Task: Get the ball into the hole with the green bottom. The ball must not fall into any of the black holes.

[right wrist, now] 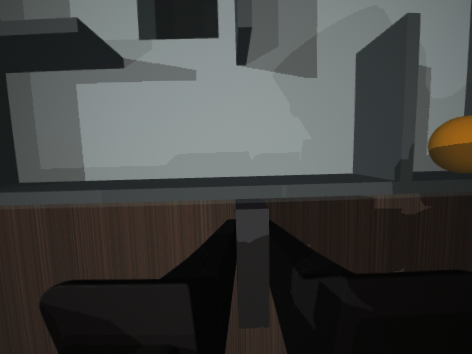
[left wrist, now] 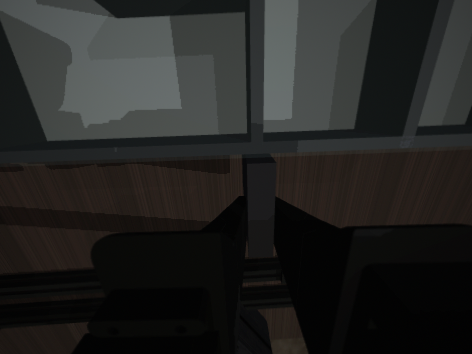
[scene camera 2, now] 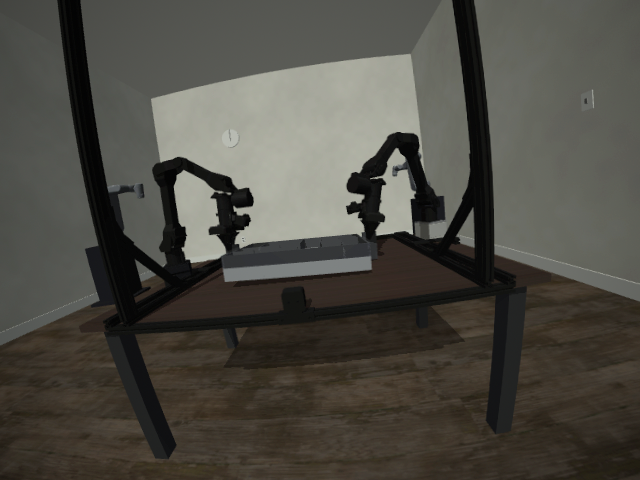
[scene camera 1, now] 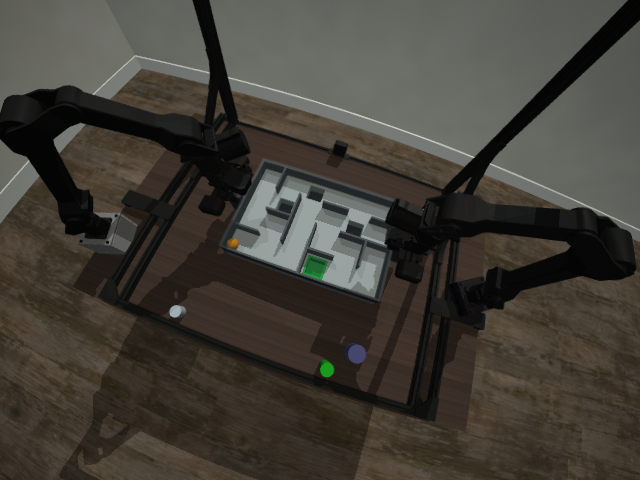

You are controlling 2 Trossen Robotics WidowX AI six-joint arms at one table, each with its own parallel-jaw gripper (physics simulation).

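The orange ball (scene camera 1: pixel 232 243) (right wrist: pixel 454 145) lies in the lower-left corner of the maze tray (scene camera 1: pixel 341 287) (scene camera 2: pixel 297 268) (left wrist: pixel 150 154) (right wrist: pixel 175 196) in scene camera 1, below a short divider wall (scene camera 1: pixel 247 228) (right wrist: pixel 381 107). The green-bottomed hole (scene camera 1: pixel 314 267) is at the tray's lower middle. Black holes (scene camera 1: pixel 315 193) (scene camera 1: pixel 284 206) (scene camera 1: pixel 354 228) lie farther up. My left gripper (scene camera 1: pixel 393 244) (scene camera 2: pixel 230 248) (left wrist: pixel 255 202) is shut on the tray's left handle (left wrist: pixel 260 212). My right gripper (scene camera 1: pixel 239 197) (scene camera 2: pixel 370 235) (right wrist: pixel 247 226) is shut on the right handle (right wrist: pixel 252 265). The tray's exact tilt is unclear.
A white cylinder (scene camera 1: pixel 177 311), a green one (scene camera 1: pixel 326 369) and a purple one (scene camera 1: pixel 356 353) stand on the table (scene camera 1: pixel 248 315) below the tray in scene camera 1. A black frame (scene camera 1: pixel 217 344) borders the table, with a small black box (scene camera 1: pixel 339 148) (scene camera 2: pixel 293 300) on it.
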